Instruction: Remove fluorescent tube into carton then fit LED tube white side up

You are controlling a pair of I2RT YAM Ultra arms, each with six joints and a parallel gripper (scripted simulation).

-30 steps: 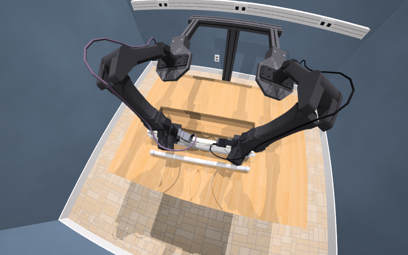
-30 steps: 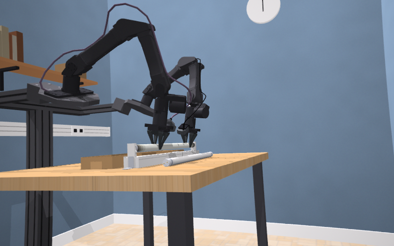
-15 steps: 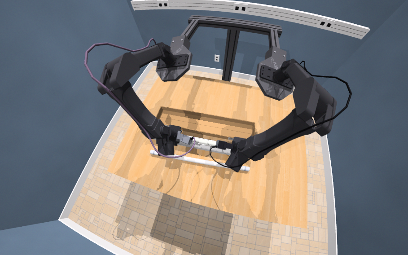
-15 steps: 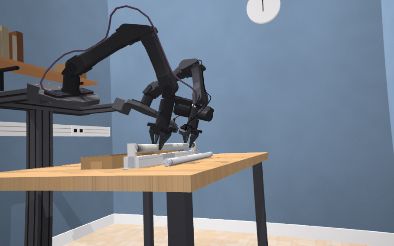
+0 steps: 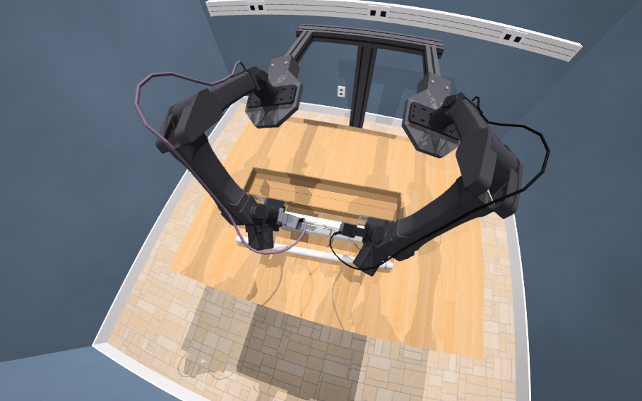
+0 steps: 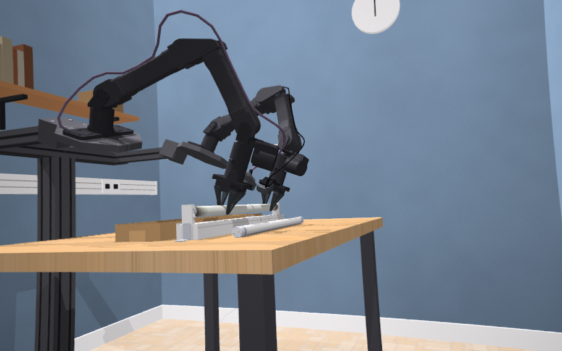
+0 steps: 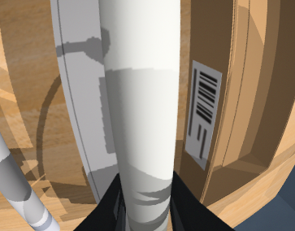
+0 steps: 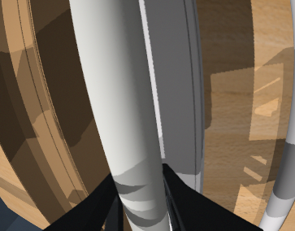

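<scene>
Now: the old fluorescent tube 120 mm to the left of my right hand. Also, from my right hand: light fixture 120 mm to the left, 10 mm below; LED tube 100 mm ahead, 140 mm to the left, 50 mm below; brown carton 140 mm behind, 120 mm to the left, 40 mm below.
</scene>
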